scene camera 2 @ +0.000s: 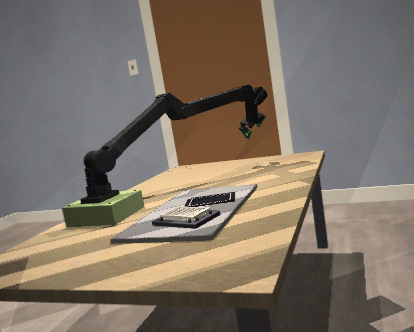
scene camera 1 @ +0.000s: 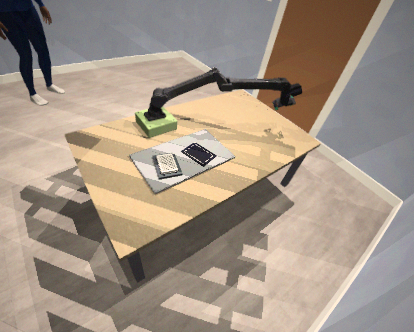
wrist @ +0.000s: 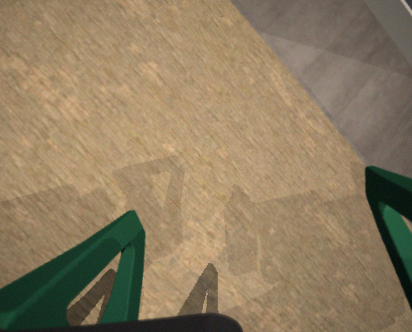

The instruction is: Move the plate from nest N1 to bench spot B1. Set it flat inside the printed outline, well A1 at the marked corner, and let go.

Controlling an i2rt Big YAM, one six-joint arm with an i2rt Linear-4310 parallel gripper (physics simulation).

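Frame: origin at the arm's base, x down, y right, z back, level; centimetres.
Where they show: gripper, fingertip midpoint: [scene camera 2: 252, 132] [scene camera 1: 283, 107] [wrist: 247, 202]; arm's base, origin of the base link: [scene camera 2: 100, 198] [scene camera 1: 155, 115].
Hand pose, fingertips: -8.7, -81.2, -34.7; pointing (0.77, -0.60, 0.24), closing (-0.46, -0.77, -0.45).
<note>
Things, the pixels of their top centre, and the offset from my fingertips, as dx, dy, dz. "spot": a spot on its surface instead. Level surfaces: height alone.
- pale plate, middle of its top: [scene camera 2: 184, 211] [scene camera 1: 167, 162] +11.6, +92.0, -3.1
- dark nest N1, surface spot: [scene camera 2: 175, 224] spot: +13.4, +98.2, -2.7
- Bench spot B1, surface spot: [scene camera 2: 210, 199] [scene camera 1: 198, 153] spot: +14.0, +71.4, -2.7
- grey board, surface spot: [scene camera 2: 145, 232] spot: +14.2, +101.8, +5.0
- wooden table, its level: dx +15.5
The pale plate [scene camera 1: 167, 163] [scene camera 2: 186, 213] with a grid of wells lies flat in the dark nest N1 [scene camera 1: 171, 176] [scene camera 2: 175, 224] on a grey board. Bench spot B1 [scene camera 1: 199, 153] [scene camera 2: 210, 199] is a dark printed rectangle with a white dashed outline on the same board, beside the nest, and bears no plate. My gripper [scene camera 1: 284, 104] [scene camera 2: 254, 129] [wrist: 247, 202] is open and empty, with green fingers wide apart. It hangs high above the far end of the table, well away from the plate and the board. Neither shows in the wrist view. The marked corner is too small to tell.
The grey board [scene camera 1: 147, 167] [scene camera 2: 145, 232] lies on the wooden table [scene camera 1: 115, 200] [scene camera 2: 225, 270] [wrist: 200, 100]. The arm stands on a green base block [scene camera 1: 157, 126] [scene camera 2: 102, 210] beside the board. The table's edge and the floor [wrist: 320, 65] show at the upper right of the wrist view.
</note>
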